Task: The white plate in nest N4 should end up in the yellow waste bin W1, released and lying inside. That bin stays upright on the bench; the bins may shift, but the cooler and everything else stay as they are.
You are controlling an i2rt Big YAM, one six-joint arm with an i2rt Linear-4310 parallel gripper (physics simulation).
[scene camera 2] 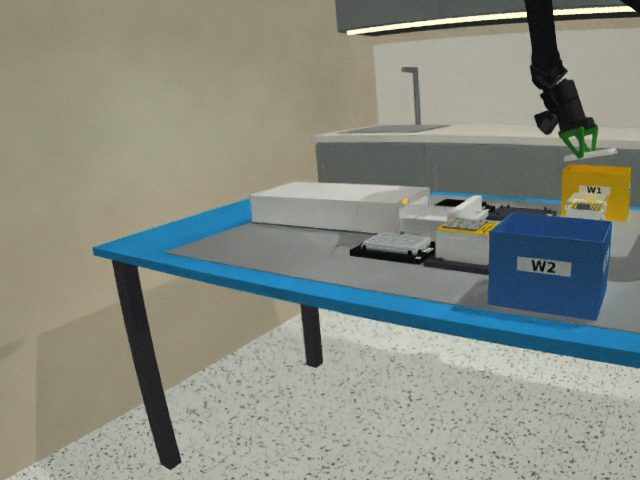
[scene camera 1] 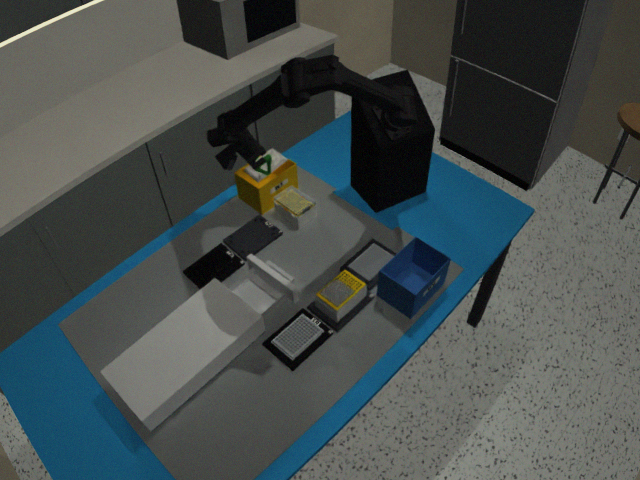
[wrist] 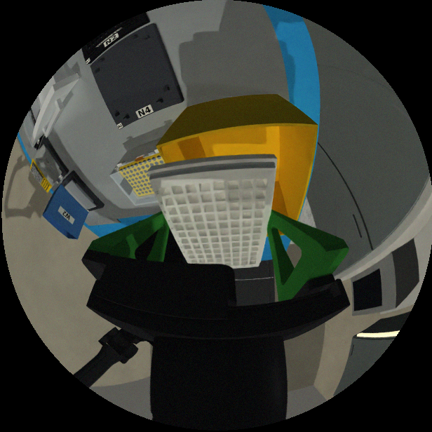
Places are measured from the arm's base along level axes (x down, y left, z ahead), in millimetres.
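Pixels of known places: gripper, fingertip midpoint: (scene camera 2: 586, 157) (scene camera 1: 263, 167); arm's base, link origin: (scene camera 1: 390, 120).
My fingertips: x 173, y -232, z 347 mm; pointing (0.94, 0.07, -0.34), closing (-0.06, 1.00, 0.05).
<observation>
Ahead of a thing's pixels: the offset from my fingertips to its top centre. "spot": to the spot under its first point.
The white plate {spot: dy +11, dx -24, dz -53 mm} (scene camera 1: 277, 157) (scene camera 2: 604, 153) (wrist: 220, 215) is held between the green fingers of my gripper (scene camera 1: 264, 166) (scene camera 2: 585, 152) (wrist: 217, 215), slightly tilted in scene camera 2. The gripper is shut on it. The plate hangs a little above the rim of the yellow bin W1 {dy -30, dx +33, dz -22 mm} (scene camera 1: 249, 193) (scene camera 2: 572, 180) (wrist: 296, 150), over its opening in scene camera 1. In the wrist view part of the opening shows beyond the plate, to the right. W1 stands upright. Nest N4 {dy +125, dx +131, dz +134 mm} (scene camera 1: 252, 237) (wrist: 135, 75) is dark and bare. The plate hides part of the bin's inside.
A clear box with a yellow rack {spot: dy +130, dx +84, dz -34 mm} (scene camera 1: 294, 202) (scene camera 2: 585, 206) (wrist: 142, 176) stands close beside W1. The blue bin W2 {dy +594, dx +33, dz -142 mm} (scene camera 1: 400, 289) (scene camera 2: 542, 289) (wrist: 65, 212) is near the front edge. A white box (scene camera 1: 180, 351) (scene camera 2: 330, 206) has its drawer open. A yellow-topped box {dy +506, dx +76, dz +59 mm} (scene camera 1: 341, 291) stands near W2.
</observation>
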